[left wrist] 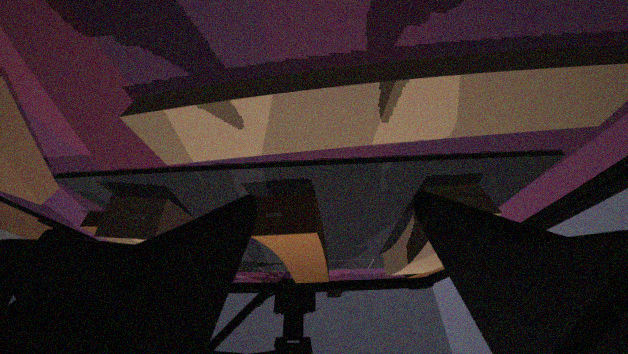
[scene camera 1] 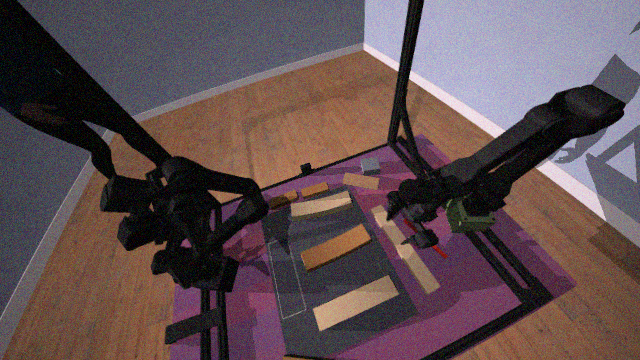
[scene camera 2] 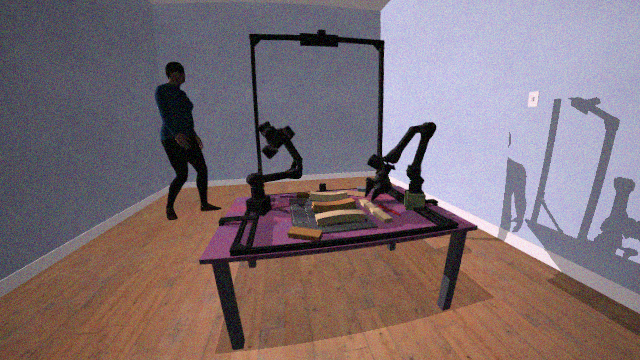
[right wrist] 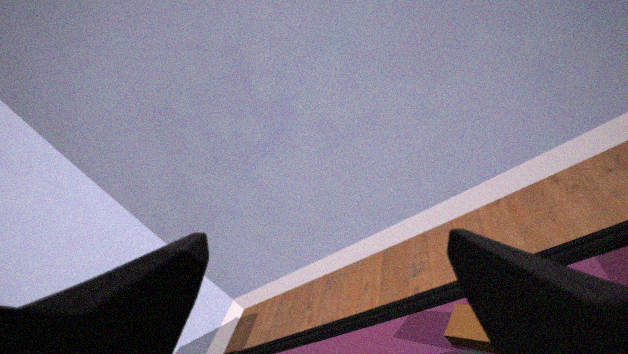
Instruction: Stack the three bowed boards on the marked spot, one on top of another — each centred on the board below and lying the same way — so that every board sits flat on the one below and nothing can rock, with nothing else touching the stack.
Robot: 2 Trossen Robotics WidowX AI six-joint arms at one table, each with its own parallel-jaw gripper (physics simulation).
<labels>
My left gripper is open and holds nothing. Also in view: a long pale plank. My right gripper is open, with nothing in its grasp.
</labels>
